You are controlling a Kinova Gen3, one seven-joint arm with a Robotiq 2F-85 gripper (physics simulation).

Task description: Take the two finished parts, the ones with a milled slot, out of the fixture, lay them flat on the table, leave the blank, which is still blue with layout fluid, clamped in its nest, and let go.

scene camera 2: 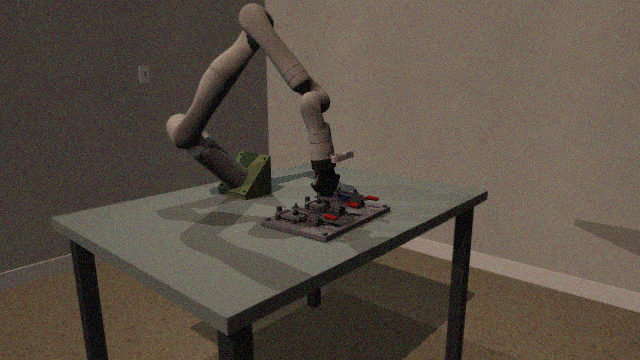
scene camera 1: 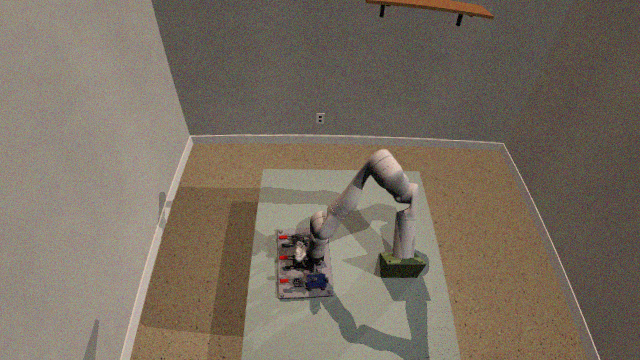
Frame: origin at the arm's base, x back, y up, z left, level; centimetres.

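Seen in the pictures: gripper, fingertip midpoint: (scene camera 1: 311, 269); arm's base, link origin: (scene camera 2: 237, 178) (scene camera 1: 402, 256).
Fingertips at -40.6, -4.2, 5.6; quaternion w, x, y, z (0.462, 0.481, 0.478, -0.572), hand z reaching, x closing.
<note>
Offsets run from my fingertips to a thing's top centre, as dx, dy, dz. "spot": to the spot under its first point. Level surfaces: height alone.
The grey fixture plate {-3.5, -0.2, -4.2} (scene camera 1: 283, 292) (scene camera 2: 340, 232) lies on the table and carries three toggle clamps with red handles {spot: -13.4, +3.6, -14.3} (scene camera 1: 283, 236) (scene camera 2: 330, 216). The blue blank {+2.4, +1.9, +6.2} (scene camera 1: 316, 281) (scene camera 2: 344, 196) sits in the nest at the near end in scene camera 1. My gripper (scene camera 2: 324, 194) is shut and empty. It points down at the middle nest, low over the plate, and in scene camera 1 my wrist (scene camera 1: 315, 250) hides it. A grey block {+0.7, +2.4, -4.7} (scene camera 2: 317, 206) stands on the plate just beside the fingers. I cannot make out the slotted parts clearly.
The green arm base (scene camera 1: 401, 265) (scene camera 2: 254, 175) stands on the table {dy -1.7} (scene camera 1: 361, 321) (scene camera 2: 247, 271) to the right of the fixture in scene camera 1. A wooden shelf (scene camera 1: 433, 5) hangs high on the back wall.
</note>
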